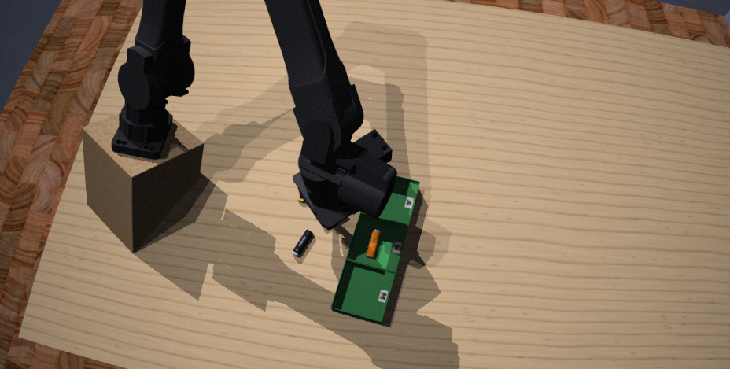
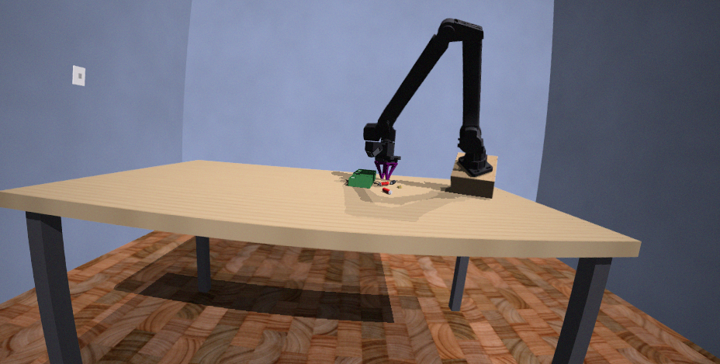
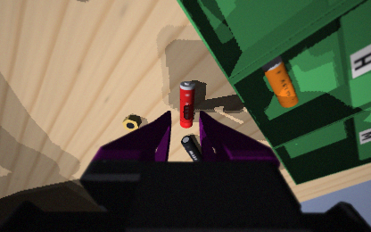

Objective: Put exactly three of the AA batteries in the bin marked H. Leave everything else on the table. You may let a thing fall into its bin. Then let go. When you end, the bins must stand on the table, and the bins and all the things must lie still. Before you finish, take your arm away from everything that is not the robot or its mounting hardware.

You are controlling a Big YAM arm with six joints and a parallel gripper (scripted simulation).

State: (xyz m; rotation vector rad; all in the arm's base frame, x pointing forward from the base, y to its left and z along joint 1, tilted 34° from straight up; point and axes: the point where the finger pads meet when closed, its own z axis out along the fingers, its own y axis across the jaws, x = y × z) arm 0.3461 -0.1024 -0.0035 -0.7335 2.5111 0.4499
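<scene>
My hand is 8 cm short of the green bin, 5 cm to the left of it and 1 cm above it. From my hand the other things lie so: black AA battery: 5 cm behind, 5 cm to the right, 3 cm below; then orange AA battery: 7 cm ahead, 5 cm to the right, 2 cm below; then yellow nut: 6 cm behind, 3 cm to the left, 3 cm below.
</scene>
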